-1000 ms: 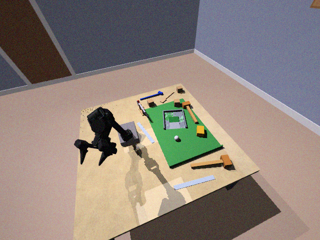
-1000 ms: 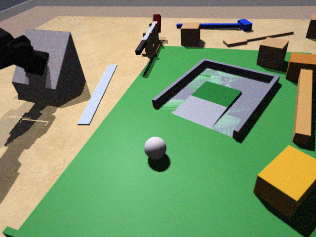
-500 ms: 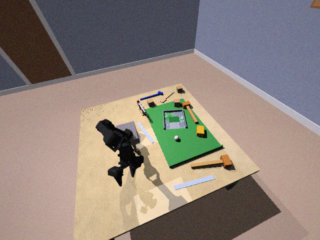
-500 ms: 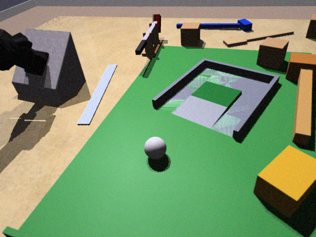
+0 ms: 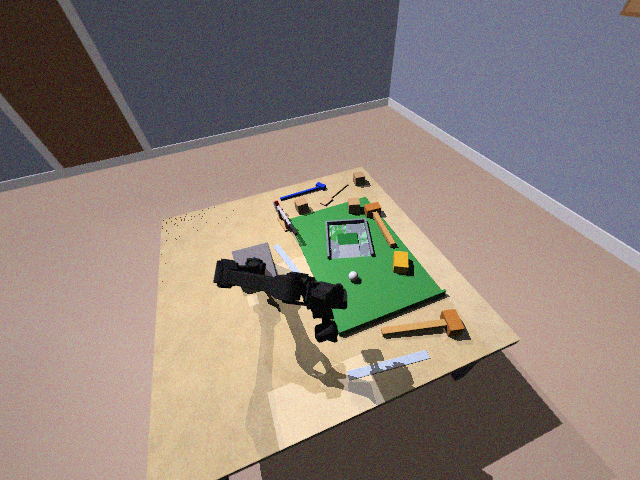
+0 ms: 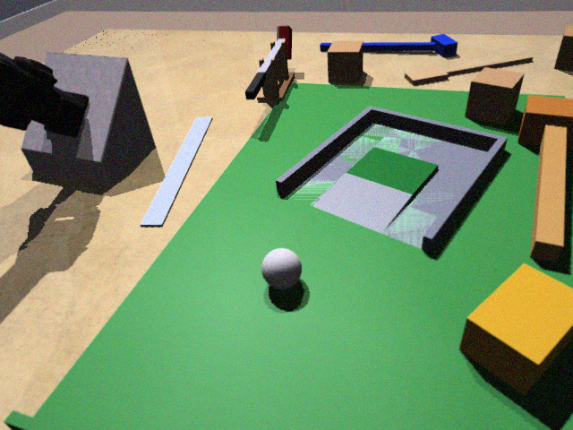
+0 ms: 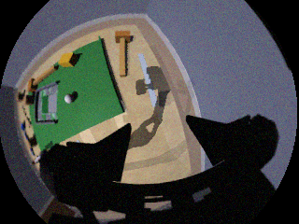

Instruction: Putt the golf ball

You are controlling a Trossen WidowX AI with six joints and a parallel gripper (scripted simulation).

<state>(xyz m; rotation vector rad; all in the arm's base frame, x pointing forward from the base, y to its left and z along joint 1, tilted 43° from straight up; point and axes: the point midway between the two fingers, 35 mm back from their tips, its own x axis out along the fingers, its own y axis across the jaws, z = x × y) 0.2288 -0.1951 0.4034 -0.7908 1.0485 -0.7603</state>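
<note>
Right now my gripper tip is 75 cm to the right of the red putter, 15 cm above it and 6 cm past it. The rest, counted from my gripper tip: green mat (45 cm to the left, 24 cm ahead, 21 cm below); golf ball (30 cm to the left, 18 cm below, 17 cm ahead); yellow block (40 cm ahead, 31 cm to the left, 18 cm below).
</note>
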